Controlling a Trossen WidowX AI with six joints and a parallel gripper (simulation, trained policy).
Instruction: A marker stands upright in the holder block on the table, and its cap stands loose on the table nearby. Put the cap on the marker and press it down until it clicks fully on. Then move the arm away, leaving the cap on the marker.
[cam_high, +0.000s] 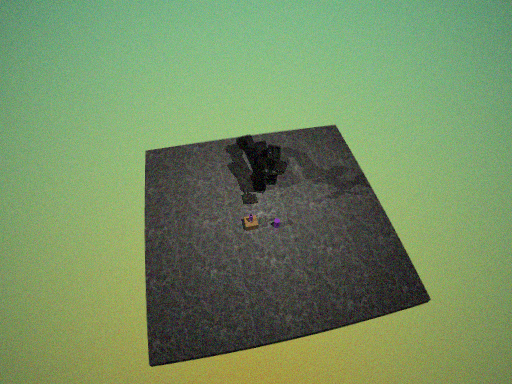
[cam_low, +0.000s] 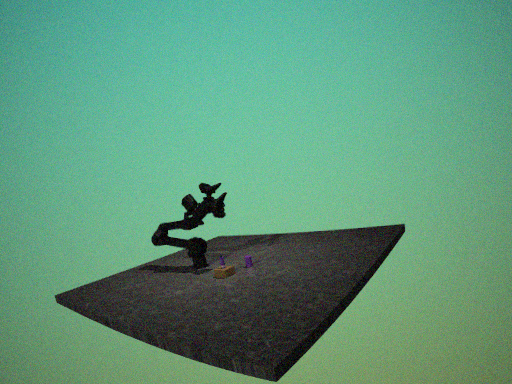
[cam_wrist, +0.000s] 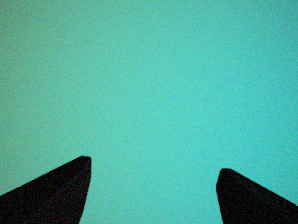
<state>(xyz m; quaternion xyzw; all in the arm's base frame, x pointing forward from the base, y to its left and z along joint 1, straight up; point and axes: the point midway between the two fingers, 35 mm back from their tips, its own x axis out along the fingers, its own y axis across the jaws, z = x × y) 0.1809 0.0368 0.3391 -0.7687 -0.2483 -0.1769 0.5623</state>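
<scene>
The purple cap lies 70 mm ahead of my gripper tip, 10 mm to the right of it and 330 mm below it. The rest, counted from my gripper tip: holder block 40 mm ahead, 140 mm to the right, 340 mm below.
</scene>
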